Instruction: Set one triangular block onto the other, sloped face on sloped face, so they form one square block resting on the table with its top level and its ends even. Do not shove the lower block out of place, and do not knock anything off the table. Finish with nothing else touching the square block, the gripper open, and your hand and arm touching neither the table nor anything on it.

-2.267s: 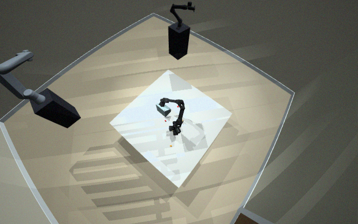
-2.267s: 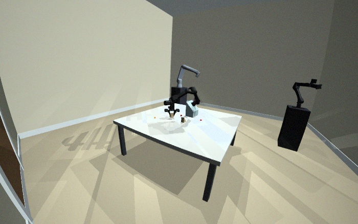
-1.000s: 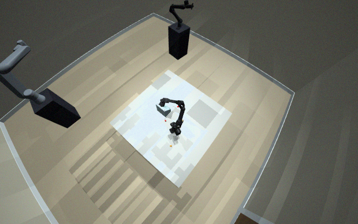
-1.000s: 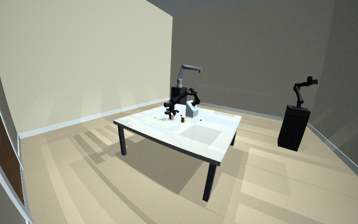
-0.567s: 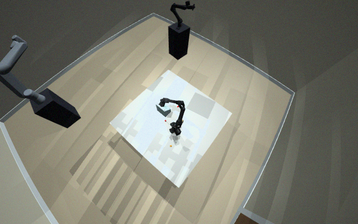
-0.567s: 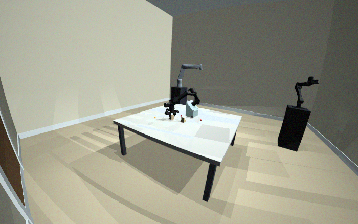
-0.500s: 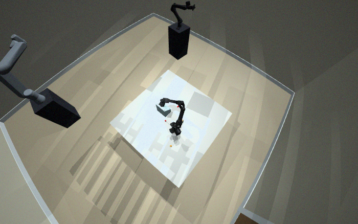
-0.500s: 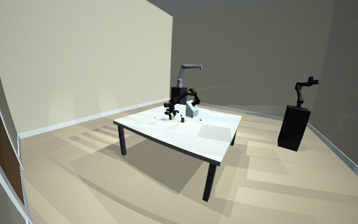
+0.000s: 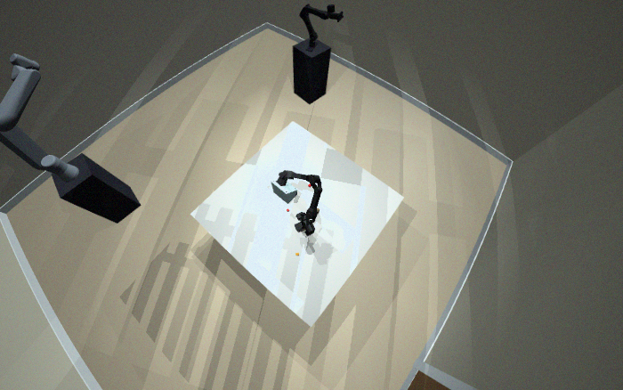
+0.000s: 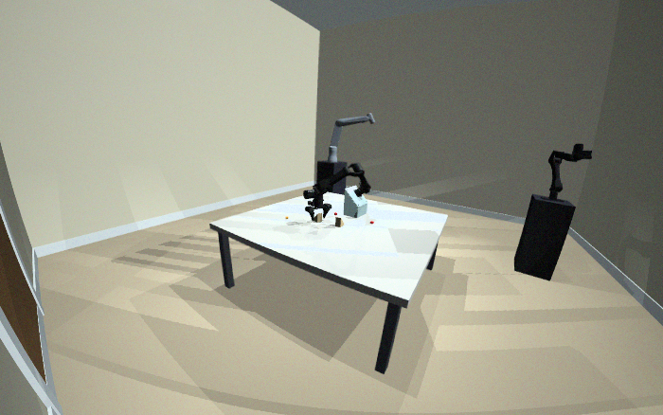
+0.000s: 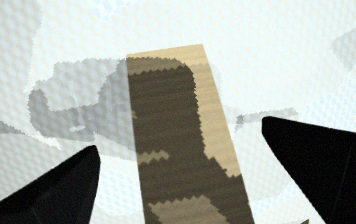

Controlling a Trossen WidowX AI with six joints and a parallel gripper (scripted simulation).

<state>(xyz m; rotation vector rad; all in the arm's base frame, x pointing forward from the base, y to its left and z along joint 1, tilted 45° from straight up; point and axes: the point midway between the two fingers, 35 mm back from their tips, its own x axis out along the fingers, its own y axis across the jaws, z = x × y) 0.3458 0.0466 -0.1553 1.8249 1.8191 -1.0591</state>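
Now: the tan block 10 mm above my gripper tip. The rest, counted from my gripper tip: red cube: 200 mm behind; then orange cube: 120 mm ahead, 190 mm to the right, 10 mm below.
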